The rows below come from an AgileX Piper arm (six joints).
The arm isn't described. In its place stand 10 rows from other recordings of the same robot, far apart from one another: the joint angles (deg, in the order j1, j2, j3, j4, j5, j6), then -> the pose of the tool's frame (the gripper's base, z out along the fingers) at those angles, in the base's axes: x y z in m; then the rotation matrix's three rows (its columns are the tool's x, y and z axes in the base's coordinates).
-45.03 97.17 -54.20 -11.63 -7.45 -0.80 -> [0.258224 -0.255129 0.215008], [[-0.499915 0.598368 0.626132], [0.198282 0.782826 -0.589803], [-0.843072 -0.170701 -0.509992]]
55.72 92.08 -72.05 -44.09 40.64 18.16 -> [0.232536 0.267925 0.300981], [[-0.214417 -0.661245 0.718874], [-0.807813 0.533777 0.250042], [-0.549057 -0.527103 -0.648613]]
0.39 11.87 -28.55 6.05 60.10 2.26 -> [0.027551 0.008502 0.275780], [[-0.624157 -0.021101 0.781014], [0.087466 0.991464 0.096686], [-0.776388 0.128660 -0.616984]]
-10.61 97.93 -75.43 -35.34 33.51 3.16 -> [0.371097 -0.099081 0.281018], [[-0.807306 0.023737 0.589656], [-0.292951 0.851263 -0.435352], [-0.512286 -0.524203 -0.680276]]
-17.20 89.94 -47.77 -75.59 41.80 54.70 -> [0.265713 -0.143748 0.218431], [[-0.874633 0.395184 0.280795], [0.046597 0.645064 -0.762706], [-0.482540 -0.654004 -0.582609]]
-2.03 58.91 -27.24 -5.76 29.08 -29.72 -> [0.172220 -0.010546 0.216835], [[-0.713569 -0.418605 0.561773], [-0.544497 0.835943 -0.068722], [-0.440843 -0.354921 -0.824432]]
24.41 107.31 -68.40 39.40 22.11 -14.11 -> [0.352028 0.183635 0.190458], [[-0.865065 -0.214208 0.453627], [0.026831 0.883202 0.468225], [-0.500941 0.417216 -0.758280]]
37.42 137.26 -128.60 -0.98 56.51 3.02 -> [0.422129 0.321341 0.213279], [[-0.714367 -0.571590 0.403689], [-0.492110 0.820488 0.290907], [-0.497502 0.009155 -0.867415]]
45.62 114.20 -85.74 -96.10 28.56 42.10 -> [0.356085 0.302026 0.257497], [[0.120111 -0.379370 0.917416], [-0.905611 0.336747 0.257817], [-0.406745 -0.861789 -0.303114]]
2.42 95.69 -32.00 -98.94 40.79 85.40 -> [0.261443 -0.047730 0.143299], [[-0.850624 0.139370 0.506966], [-0.251022 0.739584 -0.624503], [-0.461981 -0.658477 -0.594123]]
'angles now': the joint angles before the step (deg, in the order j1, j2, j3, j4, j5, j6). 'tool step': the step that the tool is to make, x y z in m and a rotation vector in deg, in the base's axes. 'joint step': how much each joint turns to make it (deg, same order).
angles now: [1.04 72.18 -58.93 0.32 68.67 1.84]
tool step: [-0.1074 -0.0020 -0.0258 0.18 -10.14 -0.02]
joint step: [-0.02 -27.24 21.99 0.01 -4.89 -0.04]
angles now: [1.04 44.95 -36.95 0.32 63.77 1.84]
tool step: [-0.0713 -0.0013 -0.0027 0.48 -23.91 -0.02]
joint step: [0.12 -27.63 8.62 -0.05 -4.90 0.12]
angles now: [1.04 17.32 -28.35 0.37 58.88 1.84]
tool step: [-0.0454 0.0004 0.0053 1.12 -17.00 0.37]
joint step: [-0.01 -17.12 0.22 0.90 -0.12 -0.01]
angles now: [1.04 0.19 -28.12 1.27 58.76 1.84]
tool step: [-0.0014 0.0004 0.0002 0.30 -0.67 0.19]
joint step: [0.03 -0.54 -0.01 0.32 -0.13 0.02]
